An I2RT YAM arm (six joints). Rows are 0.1 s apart.
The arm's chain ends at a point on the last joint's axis. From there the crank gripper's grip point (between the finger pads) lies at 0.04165 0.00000 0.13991 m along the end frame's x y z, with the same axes.
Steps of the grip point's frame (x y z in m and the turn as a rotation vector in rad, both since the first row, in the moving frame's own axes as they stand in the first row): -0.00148, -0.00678, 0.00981, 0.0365, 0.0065, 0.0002; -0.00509, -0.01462, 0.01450, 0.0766, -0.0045, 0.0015; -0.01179, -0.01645, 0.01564, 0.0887, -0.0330, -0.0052; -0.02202, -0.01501, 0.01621, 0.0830, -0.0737, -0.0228; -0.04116, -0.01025, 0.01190, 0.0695, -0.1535, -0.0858; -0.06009, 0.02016, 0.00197, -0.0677, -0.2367, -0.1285; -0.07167, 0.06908, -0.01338, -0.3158, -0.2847, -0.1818; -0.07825, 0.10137, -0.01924, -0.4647, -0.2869, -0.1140; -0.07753, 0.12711, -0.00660, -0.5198, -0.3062, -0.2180
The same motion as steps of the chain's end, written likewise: -0.00239, -0.00169, 0.01018, 0.0365, 0.0065, 0.0002; -0.00447, -0.00397, 0.01472, 0.0766, -0.0045, 0.0015; -0.00712, -0.00379, 0.01490, 0.0887, -0.0330, -0.0052; -0.01147, -0.00246, 0.01405, 0.0830, -0.0737, -0.0228; -0.01875, 0.00227, 0.00765, 0.0695, -0.1535, -0.0858; -0.02650, 0.01365, -0.00373, -0.0677, -0.2367, -0.1285; -0.03485, 0.02836, -0.01357, -0.3158, -0.2847, -0.1818; -0.04184, 0.03925, -0.01132, -0.4647, -0.2869, -0.1140; -0.04238, 0.06003, 0.00382, -0.5198, -0.3062, -0.2180
